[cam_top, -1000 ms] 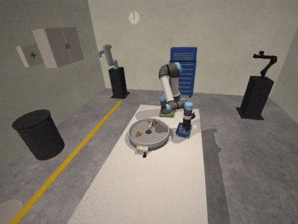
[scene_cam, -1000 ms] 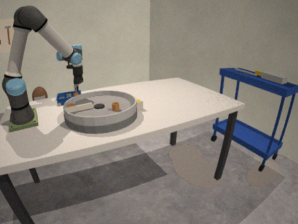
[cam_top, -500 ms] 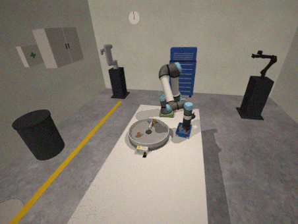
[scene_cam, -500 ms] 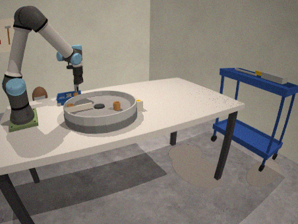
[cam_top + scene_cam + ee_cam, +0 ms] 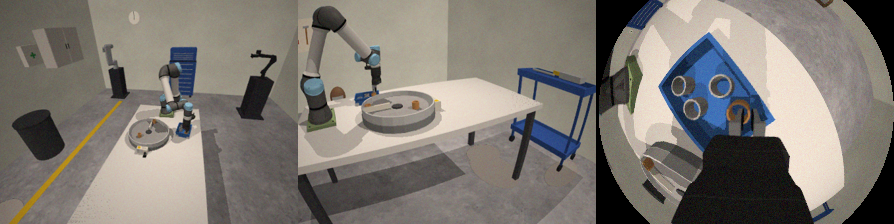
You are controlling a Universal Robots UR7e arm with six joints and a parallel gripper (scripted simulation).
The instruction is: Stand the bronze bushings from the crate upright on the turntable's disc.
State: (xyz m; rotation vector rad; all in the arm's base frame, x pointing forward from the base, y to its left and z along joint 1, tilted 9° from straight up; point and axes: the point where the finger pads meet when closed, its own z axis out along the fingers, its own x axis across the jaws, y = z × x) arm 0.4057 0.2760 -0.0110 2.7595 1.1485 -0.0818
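The blue crate is 70 mm behind my hand, 30 mm to the right of it and 40 mm below it. From my hand the other things lie so: grey turntable 70 mm ahead, 390 mm to the right, 10 mm below.
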